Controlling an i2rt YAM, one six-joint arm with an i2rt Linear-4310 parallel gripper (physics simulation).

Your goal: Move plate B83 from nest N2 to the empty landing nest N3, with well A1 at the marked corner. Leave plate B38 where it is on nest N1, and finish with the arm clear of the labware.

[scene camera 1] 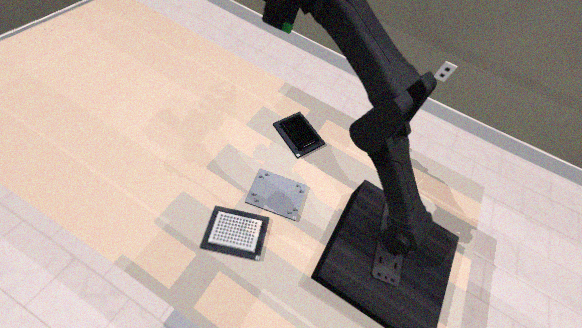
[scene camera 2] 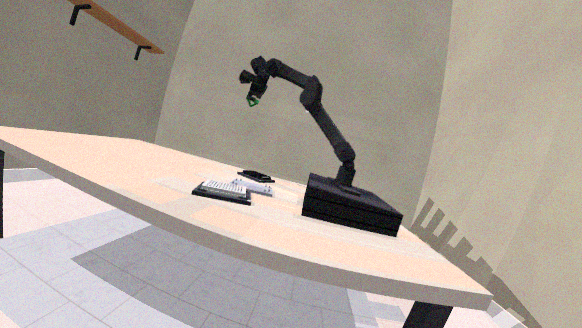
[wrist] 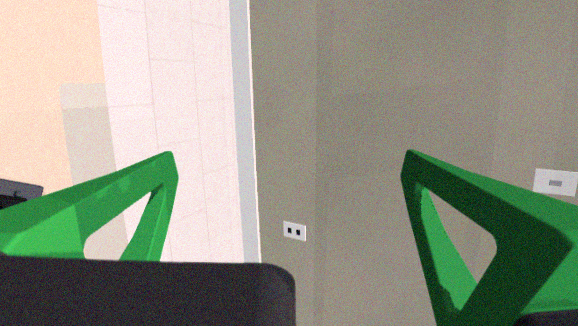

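Note:
A white 96-well plate (scene camera 1: 235,231) (scene camera 2: 225,187) lies flat on a dark nest (scene camera 1: 263,231) with a small white corner mark. A black plate (scene camera 1: 300,131) (scene camera 2: 256,175) lies on another dark nest (scene camera 1: 307,150), also with a white corner mark; part of that nest shows at the left edge of the wrist view (wrist: 21,189). Between them is a grey nest (scene camera 1: 277,194) (scene camera 2: 261,187), empty, with small pins near its corners. The nest and plate labels are not readable. My gripper (wrist: 289,163) (scene camera 2: 252,101) is open and empty, high above the table, well away from the plates.
The black arm base block (scene camera 1: 345,255) (scene camera 2: 350,210) stands right of the nests on the wooden table (scene camera 1: 75,125) (scene camera 2: 90,165). The wall behind carries a socket (scene camera 1: 445,71) (wrist: 294,231) and a switch plate (wrist: 555,182). A shelf (scene camera 2: 117,27) hangs high at the left.

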